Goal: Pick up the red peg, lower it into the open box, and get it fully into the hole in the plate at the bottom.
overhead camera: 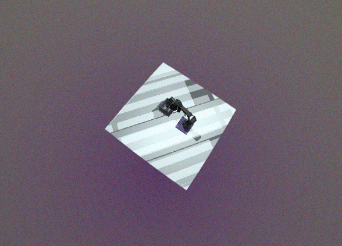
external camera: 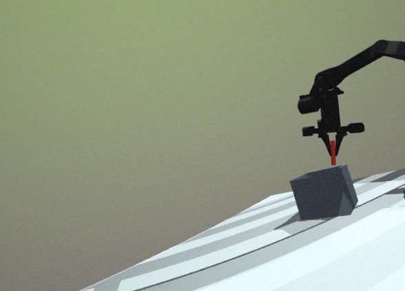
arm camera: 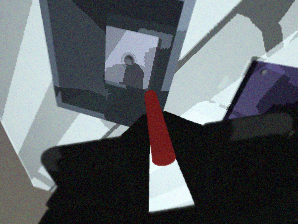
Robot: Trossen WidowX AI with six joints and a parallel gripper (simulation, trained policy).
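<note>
Now: the plate 14 cm below my gripper tip, 7 cm ahead of it and 4 cm to the right of it. Also, from my gripper tip: red peg 1 cm to the right, 1 cm above.
</note>
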